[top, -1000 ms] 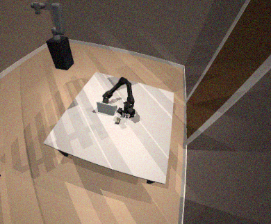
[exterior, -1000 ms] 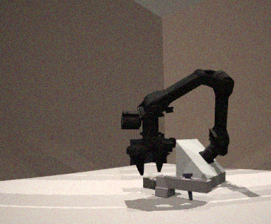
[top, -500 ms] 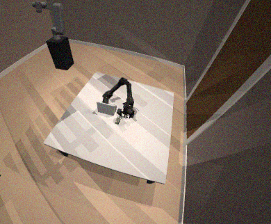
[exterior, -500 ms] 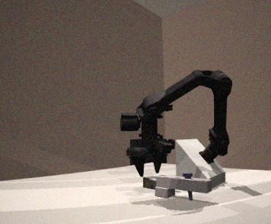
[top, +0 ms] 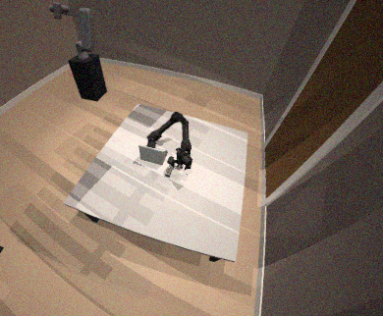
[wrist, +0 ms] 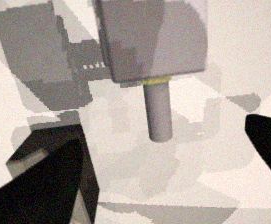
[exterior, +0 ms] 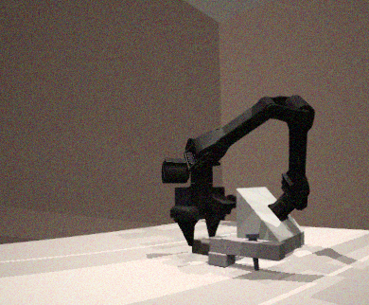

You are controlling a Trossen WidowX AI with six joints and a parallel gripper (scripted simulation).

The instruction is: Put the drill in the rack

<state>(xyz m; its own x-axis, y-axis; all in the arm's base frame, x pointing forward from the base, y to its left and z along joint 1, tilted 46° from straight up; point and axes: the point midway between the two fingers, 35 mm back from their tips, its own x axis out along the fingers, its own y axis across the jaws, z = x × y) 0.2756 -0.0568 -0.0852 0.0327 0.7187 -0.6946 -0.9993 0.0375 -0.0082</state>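
My gripper tip is 60 mm to the right of the drill. Also, from my gripper tip: grey block: 120 mm to the left; dark key: 150 mm to the left, 10 mm above.
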